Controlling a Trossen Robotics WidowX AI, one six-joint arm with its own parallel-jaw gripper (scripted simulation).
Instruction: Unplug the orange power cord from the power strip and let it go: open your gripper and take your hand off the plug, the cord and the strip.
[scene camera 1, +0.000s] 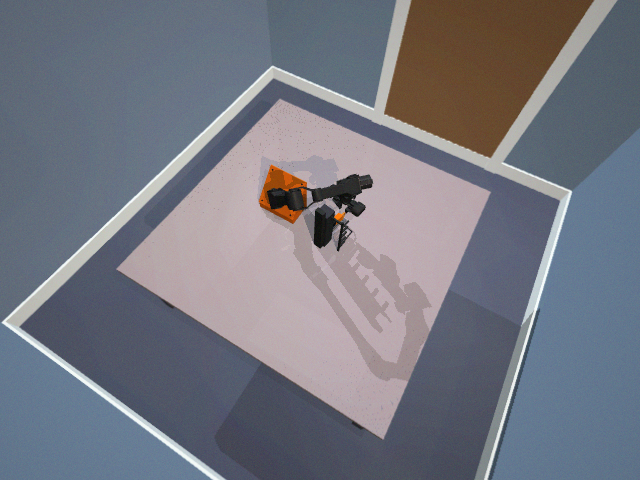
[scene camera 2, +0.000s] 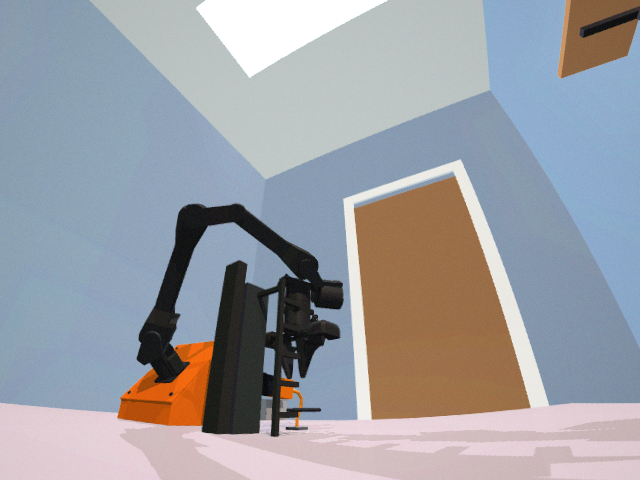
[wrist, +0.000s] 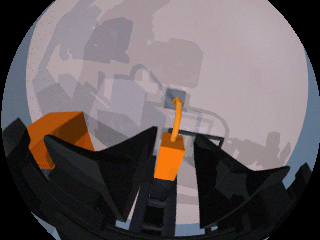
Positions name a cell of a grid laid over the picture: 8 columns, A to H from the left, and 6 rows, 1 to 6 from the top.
Note:
In view: the gripper (scene camera 2: D5) and an orange plug (wrist: E4).
The gripper is seen too in the wrist view (wrist: E4).

